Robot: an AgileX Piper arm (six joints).
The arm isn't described. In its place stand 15 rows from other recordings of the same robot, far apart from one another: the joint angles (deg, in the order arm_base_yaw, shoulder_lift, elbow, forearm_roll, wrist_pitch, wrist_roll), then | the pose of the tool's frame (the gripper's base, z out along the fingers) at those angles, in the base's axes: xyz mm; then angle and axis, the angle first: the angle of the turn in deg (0 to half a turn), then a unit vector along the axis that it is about.
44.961 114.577 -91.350 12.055 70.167 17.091 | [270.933, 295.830, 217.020, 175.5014, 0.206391, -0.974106, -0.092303]
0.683 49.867 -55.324 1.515 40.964 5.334 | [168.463, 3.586, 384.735, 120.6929, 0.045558, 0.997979, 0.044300]
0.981 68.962 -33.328 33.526 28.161 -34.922 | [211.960, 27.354, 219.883, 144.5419, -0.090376, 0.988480, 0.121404]
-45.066 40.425 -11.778 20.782 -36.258 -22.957 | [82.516, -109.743, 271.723, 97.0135, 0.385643, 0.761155, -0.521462]
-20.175 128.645 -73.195 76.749 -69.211 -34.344 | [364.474, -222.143, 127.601, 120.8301, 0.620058, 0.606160, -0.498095]
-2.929 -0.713 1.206 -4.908 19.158 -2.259 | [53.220, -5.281, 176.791, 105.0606, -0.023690, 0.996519, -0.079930]
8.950 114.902 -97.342 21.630 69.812 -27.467 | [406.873, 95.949, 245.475, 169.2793, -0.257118, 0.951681, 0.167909]
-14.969 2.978 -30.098 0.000 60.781 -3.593 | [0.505, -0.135, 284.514, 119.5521, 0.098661, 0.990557, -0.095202]
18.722 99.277 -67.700 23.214 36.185 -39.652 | [335.396, 136.029, 225.922, 150.4888, -0.362857, 0.924973, 0.112959]
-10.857 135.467 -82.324 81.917 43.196 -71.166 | [453.379, -24.160, 66.165, 146.9937, 0.040048, 0.934104, 0.354748]
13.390 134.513 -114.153 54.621 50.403 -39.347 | [490.978, 175.646, 197.555, 148.2954, -0.203910, 0.906873, 0.368785]
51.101 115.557 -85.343 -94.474 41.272 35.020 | [333.395, 317.896, 249.263, 119.7962, -0.612843, 0.689408, -0.386185]
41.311 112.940 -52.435 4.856 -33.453 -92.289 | [295.702, 254.228, 139.522, 119.4548, -0.862486, 0.423028, -0.277786]
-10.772 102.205 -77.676 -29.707 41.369 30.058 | [375.605, -101.799, 255.672, 148.0818, 0.199406, 0.964091, -0.175404]
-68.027 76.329 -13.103 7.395 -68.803 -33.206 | [68.579, -199.153, 221.251, 123.7690, 0.282465, 0.669056, -0.687443]
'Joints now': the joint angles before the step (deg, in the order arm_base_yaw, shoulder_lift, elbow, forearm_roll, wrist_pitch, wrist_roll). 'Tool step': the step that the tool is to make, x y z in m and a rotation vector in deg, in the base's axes. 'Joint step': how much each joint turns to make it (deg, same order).
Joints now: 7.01, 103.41, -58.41, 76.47, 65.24, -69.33
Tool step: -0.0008, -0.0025, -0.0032, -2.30, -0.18, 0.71
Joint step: -0.17, -0.01, 0.01, -2.48, -0.75, 0.34
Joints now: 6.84, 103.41, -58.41, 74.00, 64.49, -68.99
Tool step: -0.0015, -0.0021, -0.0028, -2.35, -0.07, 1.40
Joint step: -0.08, 0.00, -0.13, -2.95, -0.25, 0.48
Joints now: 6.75, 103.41, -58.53, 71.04, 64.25, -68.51
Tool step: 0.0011, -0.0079, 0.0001, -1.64, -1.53, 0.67
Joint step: -1.23, -0.25, -0.24, -2.15, 0.01, -1.02
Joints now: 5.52, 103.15, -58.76, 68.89, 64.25, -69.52
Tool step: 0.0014, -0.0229, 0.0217, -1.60, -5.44, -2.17
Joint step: -3.90, -3.83, -0.70, -2.19, -0.11, -0.91
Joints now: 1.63, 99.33, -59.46, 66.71, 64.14, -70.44
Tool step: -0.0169, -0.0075, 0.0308, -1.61, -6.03, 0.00
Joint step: -1.12, -7.03, 1.12, -2.01, 0.00, -0.11
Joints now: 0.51, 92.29, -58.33, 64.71, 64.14, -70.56
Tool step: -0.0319, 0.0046, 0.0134, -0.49, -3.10, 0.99
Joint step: 1.16, -7.49, 5.27, -0.10, -0.75, -0.69
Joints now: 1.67, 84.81, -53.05, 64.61, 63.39, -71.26
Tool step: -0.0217, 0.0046, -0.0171, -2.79, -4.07, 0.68
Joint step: 1.94, -3.50, 7.29, 1.35, -5.53, -6.83
